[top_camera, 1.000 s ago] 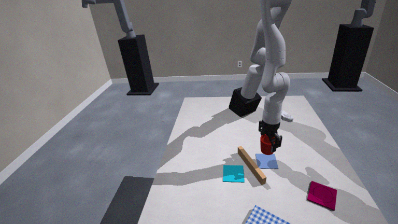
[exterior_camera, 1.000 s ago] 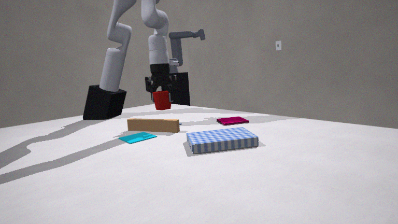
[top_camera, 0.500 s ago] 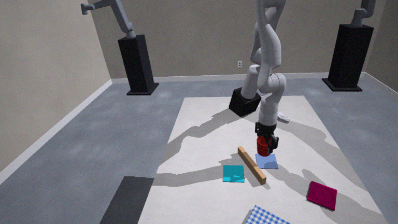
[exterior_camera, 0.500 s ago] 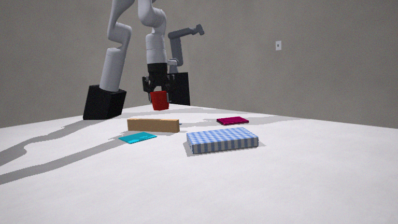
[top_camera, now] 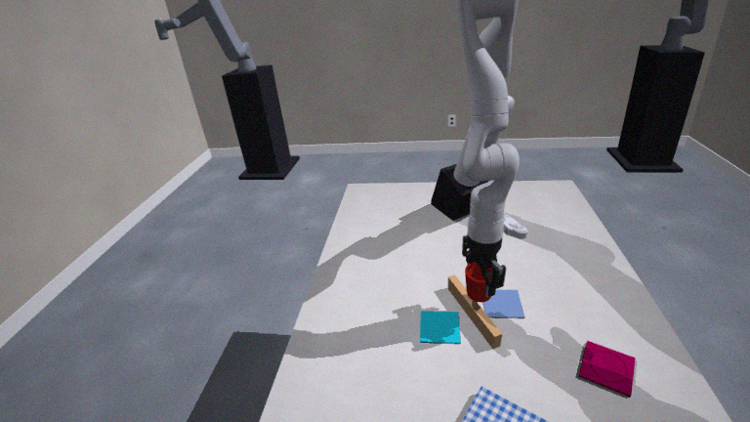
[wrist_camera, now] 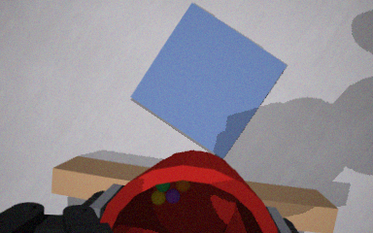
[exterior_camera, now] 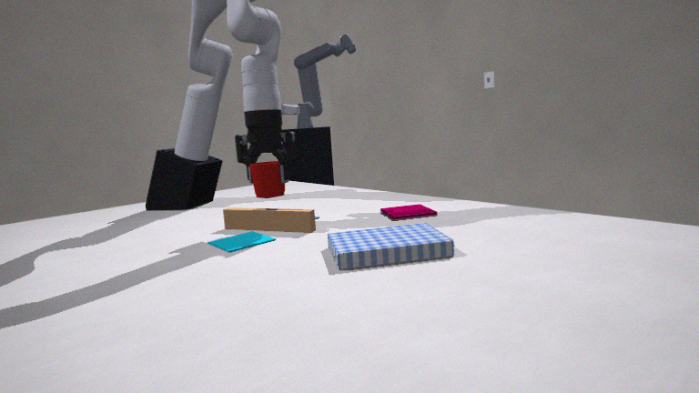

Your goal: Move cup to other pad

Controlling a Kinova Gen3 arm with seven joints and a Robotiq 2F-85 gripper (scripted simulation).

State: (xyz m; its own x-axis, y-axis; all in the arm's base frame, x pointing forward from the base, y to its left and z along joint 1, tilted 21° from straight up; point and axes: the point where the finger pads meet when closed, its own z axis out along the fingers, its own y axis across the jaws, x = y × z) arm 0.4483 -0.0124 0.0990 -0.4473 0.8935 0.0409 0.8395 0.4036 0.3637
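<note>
My gripper is now 5 cm short of the cyan pad, 9 cm to the left of it and 12 cm above it. Also, from my hand: magenta flat box: 14 cm ahead, 27 cm to the left, 10 cm below; wooden rail: 1 cm ahead, 1 cm to the right, 10 cm below; red cup: 2 cm below.
</note>
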